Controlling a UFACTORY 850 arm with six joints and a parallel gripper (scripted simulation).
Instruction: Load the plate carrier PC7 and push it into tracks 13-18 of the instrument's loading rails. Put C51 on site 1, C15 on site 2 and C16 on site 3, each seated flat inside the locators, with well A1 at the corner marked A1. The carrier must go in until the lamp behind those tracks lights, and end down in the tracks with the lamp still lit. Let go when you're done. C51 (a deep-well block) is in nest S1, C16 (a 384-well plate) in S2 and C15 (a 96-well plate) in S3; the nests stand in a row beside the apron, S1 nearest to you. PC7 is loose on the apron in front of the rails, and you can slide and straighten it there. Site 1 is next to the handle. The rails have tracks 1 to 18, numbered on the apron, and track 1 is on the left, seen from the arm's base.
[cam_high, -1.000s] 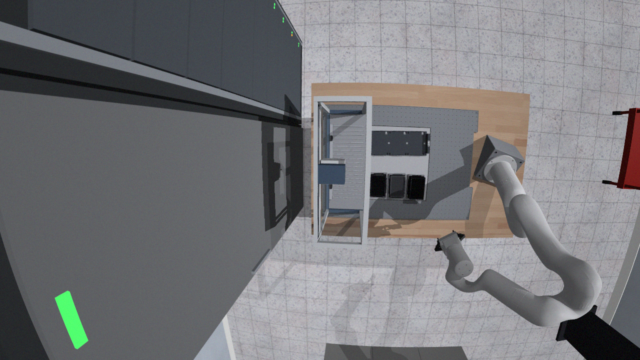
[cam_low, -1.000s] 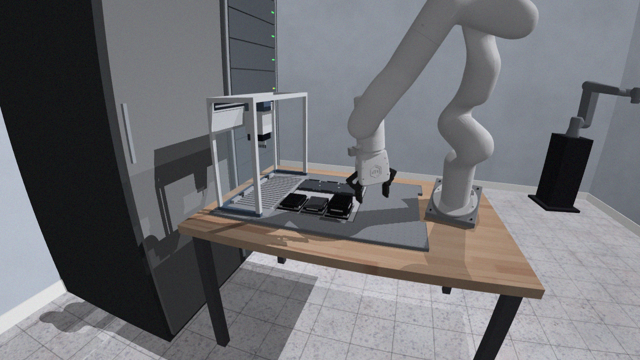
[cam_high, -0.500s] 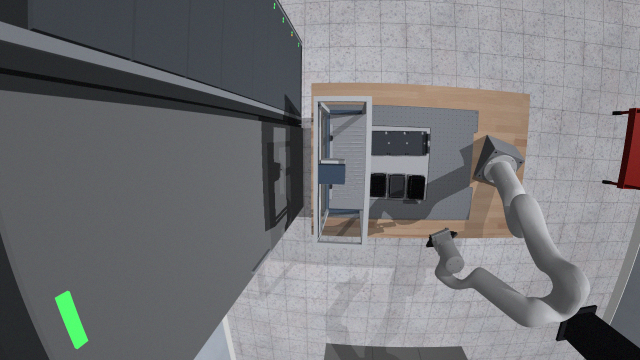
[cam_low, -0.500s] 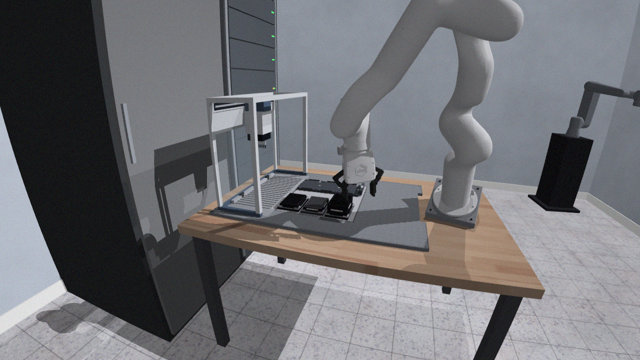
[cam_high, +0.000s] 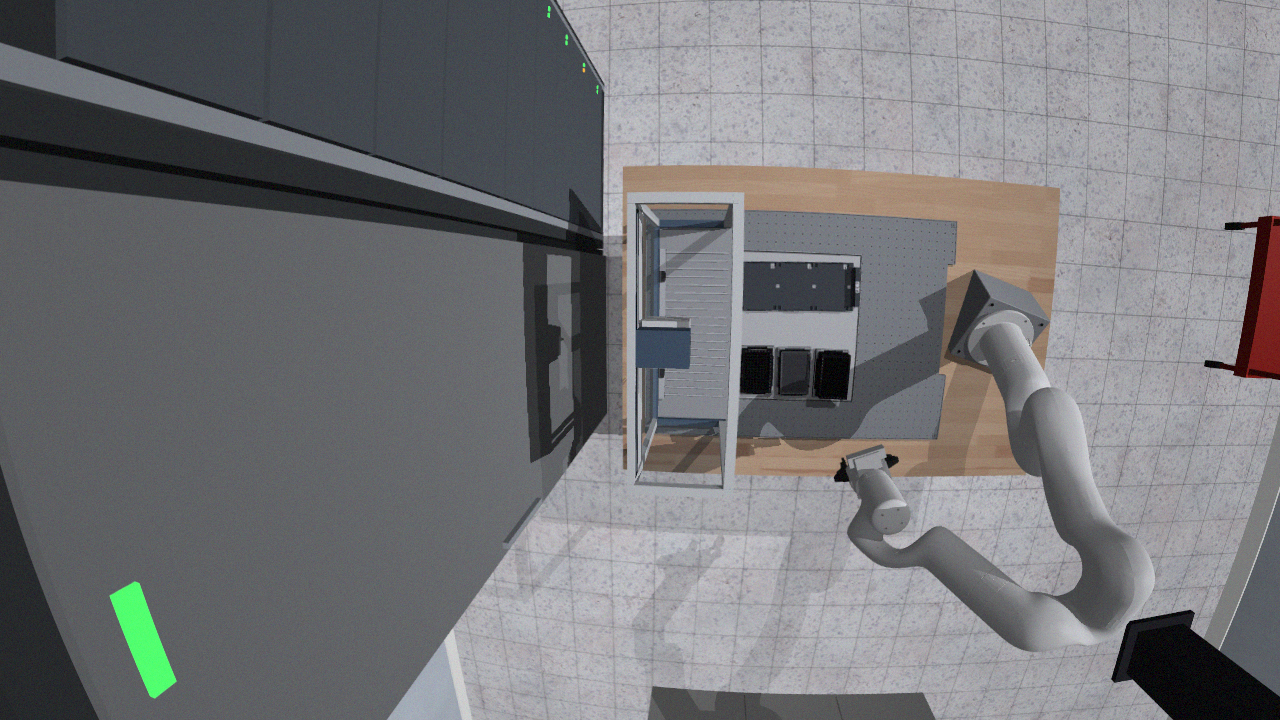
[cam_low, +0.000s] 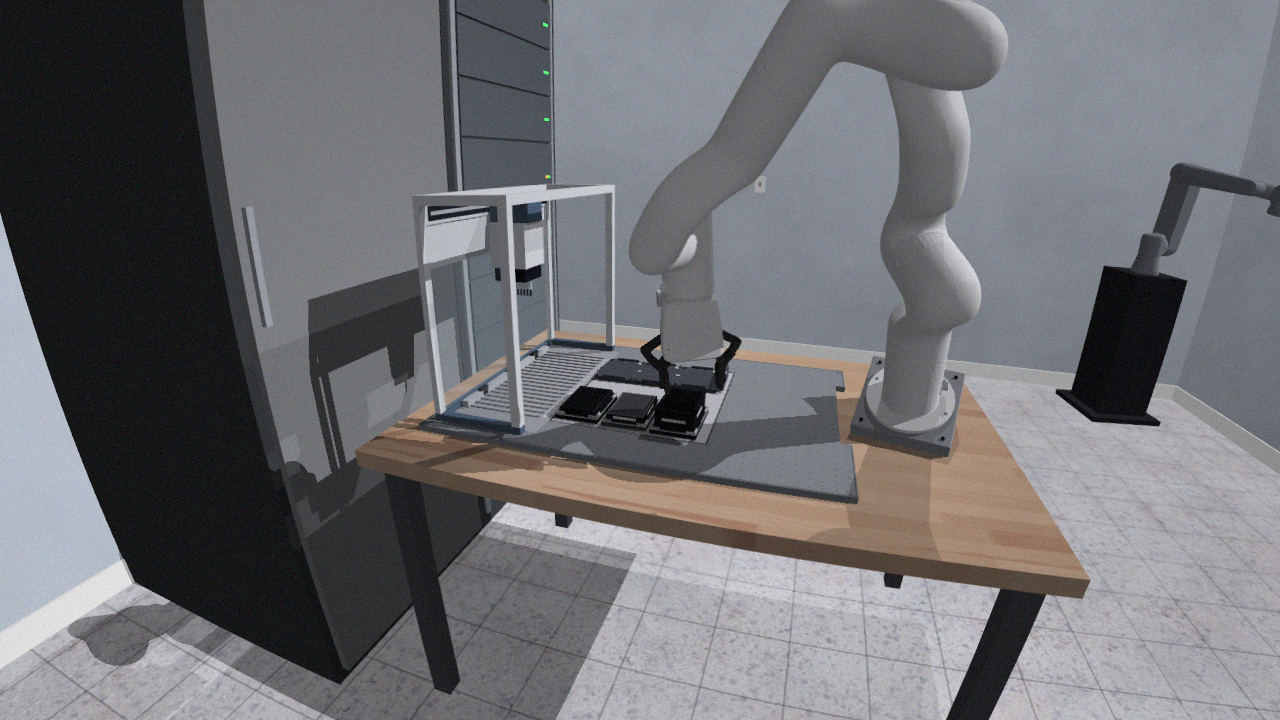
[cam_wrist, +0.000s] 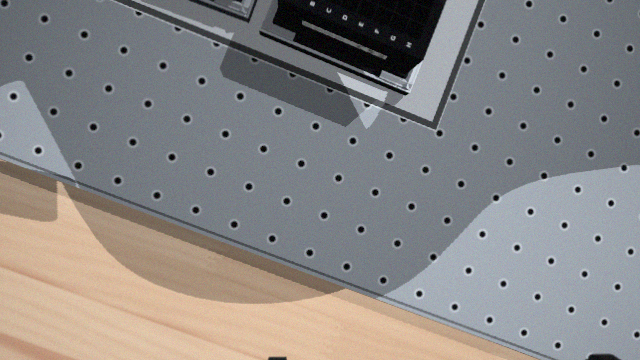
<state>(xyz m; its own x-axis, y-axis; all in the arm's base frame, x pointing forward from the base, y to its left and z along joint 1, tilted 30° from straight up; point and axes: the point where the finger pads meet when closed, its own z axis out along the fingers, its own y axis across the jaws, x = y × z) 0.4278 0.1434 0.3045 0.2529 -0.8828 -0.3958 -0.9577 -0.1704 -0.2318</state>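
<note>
My hand is 15 cm short of the nest S2, 21 cm to the left of it and 17 cm above it. Also, from my hand: plate carrier PC7: 12 cm ahead, 45 cm to the right, 16 cm below; plate C15: 25 cm ahead, 23 cm to the right, 15 cm below; frame post: 36 cm ahead, 8 cm to the right, 8 cm above.
</note>
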